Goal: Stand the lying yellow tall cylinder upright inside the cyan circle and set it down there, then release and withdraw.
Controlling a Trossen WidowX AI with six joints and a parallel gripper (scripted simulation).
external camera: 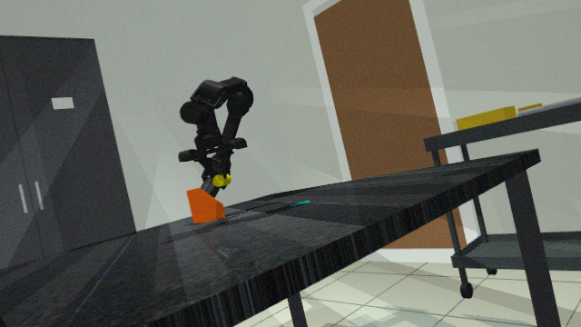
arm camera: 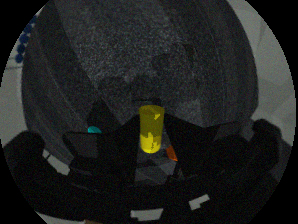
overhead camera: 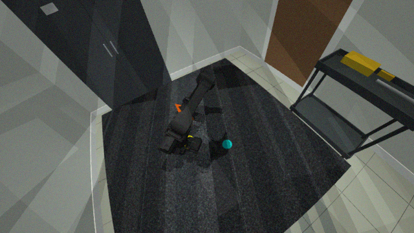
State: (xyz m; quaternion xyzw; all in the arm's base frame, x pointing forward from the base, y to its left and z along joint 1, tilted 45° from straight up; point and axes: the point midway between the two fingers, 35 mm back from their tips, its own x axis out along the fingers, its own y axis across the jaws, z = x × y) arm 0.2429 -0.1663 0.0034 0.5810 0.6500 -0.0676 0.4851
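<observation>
The cyan circle lies 21 cm to the left of my gripper tip, 12 cm below it and 9 cm ahead of it. The rest, counted from my gripper tip: yellow tall cylinder 2 cm to the left, 1 cm behind.
</observation>
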